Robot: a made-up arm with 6 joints.
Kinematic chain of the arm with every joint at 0, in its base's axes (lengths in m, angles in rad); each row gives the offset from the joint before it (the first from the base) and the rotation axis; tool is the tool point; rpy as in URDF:
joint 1: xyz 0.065 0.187 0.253 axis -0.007 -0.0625 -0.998
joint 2: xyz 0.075 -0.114 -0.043 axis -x
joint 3: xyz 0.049 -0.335 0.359 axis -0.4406 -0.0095 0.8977
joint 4: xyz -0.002 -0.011 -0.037 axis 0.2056 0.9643 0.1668
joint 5: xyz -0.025 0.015 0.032 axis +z
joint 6: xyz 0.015 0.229 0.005 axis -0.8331 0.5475 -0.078
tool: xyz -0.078 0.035 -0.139 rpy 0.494 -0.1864 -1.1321
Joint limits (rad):
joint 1: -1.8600..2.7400
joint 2: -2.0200..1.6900
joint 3: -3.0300..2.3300
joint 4: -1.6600..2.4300
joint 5: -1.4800..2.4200
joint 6: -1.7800..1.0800
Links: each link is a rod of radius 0.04 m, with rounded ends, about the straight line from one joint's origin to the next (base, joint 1, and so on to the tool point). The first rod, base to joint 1, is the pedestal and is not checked.
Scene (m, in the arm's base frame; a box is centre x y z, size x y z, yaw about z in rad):
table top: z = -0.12
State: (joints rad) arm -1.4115 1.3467 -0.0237 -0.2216 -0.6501 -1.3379
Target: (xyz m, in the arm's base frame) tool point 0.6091 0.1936 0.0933
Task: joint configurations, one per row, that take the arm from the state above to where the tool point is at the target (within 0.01 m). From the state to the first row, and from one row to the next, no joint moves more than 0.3 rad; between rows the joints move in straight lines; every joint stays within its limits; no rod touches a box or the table.
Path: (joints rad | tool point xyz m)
1: -1.3261 1.0600 -0.0605 -0.0933 -0.7687 -1.3060 | 0.0415 0.6026 0.4236
2: -1.2407 0.7732 -0.0974 0.0349 -0.8872 -1.2741 | 0.2017 0.5920 0.4845
3: -1.1553 0.4865 -0.1342 0.1632 -1.0058 -1.2423 | 0.3682 0.5387 0.4904
4: -1.0699 0.1997 -0.1711 0.2914 -1.1243 -1.2104 | 0.5101 0.4527 0.4398
5: -0.9845 -0.0870 -0.2079 0.4197 -1.2429 -1.1785 | 0.6030 0.3526 0.3432
6: -0.8991 -0.3738 -0.2448 0.5479 -1.3614 -1.1466 | 0.6354 0.2601 0.2199
7: -0.8137 -0.6605 -0.2816 0.6762 -1.4800 -1.1147 | 0.6091 0.1936 0.0933

